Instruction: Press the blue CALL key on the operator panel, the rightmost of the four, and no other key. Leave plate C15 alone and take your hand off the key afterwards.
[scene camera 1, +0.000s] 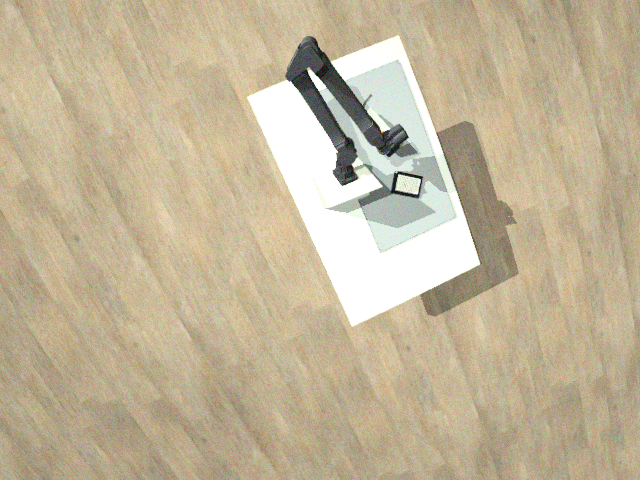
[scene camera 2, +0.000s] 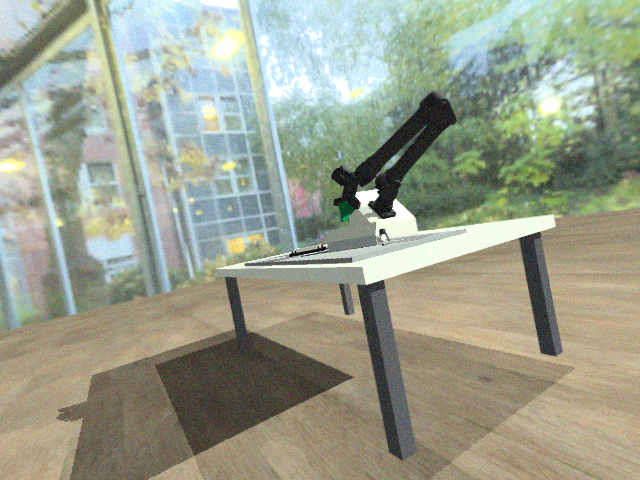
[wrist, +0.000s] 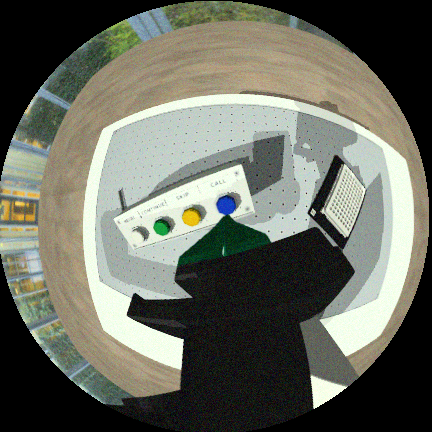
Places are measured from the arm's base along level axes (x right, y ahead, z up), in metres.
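Pixels of known places: gripper, between the fingertips: (scene camera 2: 342, 221) (wrist: 227, 220); arm's base, origin of its link: (scene camera 1: 344, 175) (scene camera 2: 381, 210).
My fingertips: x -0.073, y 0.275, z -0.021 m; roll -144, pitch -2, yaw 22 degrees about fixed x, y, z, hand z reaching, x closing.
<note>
For each thing: its top centre in the pictures, then the offset to it from my fingertips. Level surfaces: height alone.
- operator panel, centre of its top: (wrist: 165, 205) (scene camera 2: 353, 225) (scene camera 1: 383, 126) dz -0.026, dx -0.085, dy +0.012 m
- white key, centre of its top: (wrist: 134, 235) dz -0.035, dx -0.145, dy -0.037 m
- green key, centre of its top: (wrist: 157, 226) dz -0.035, dx -0.099, dy -0.018 m
- yellow key, centre of its top: (wrist: 188, 215) dz -0.035, dx -0.053, dy +0.001 m
- blue CALL key, centre of its top: (wrist: 224, 203) dz -0.035, dx -0.007, dy +0.021 m
- Plate C15, centre of its top: (wrist: 348, 198) (scene camera 2: 307, 247) (scene camera 1: 408, 184) dz -0.084, dx +0.237, dy +0.062 m
- grey perforated mat, height of its surface: dz -0.110 m
The operator panel (wrist: 184, 201) (scene camera 1: 377, 118) is a white strip, partly hidden under the arm in scene camera 1. In the wrist view its keys run from a white key (wrist: 138, 235) at left through a green key (wrist: 162, 227) and a yellow key (wrist: 191, 217) to the blue CALL key (wrist: 226, 205) at right. My gripper (wrist: 227, 220) (scene camera 2: 345, 220) has green fingers, shut and empty. The tips appear at the blue key's lower edge in the wrist view; in scene camera 2 they hang above the table. Contact cannot be told. Plate C15 (wrist: 345, 200) (scene camera 1: 407, 184) lies right of the panel.
The panel stands on a grey perforated mat (wrist: 200, 120) (scene camera 1: 392, 82) on the white table (scene camera 1: 408, 273) (scene camera 2: 310, 273). A pale block (scene camera 1: 330, 198) (scene camera 2: 400, 224) stands under the arm's base. A thin dark rod (wrist: 122, 199) rises beside the panel's left end.
</note>
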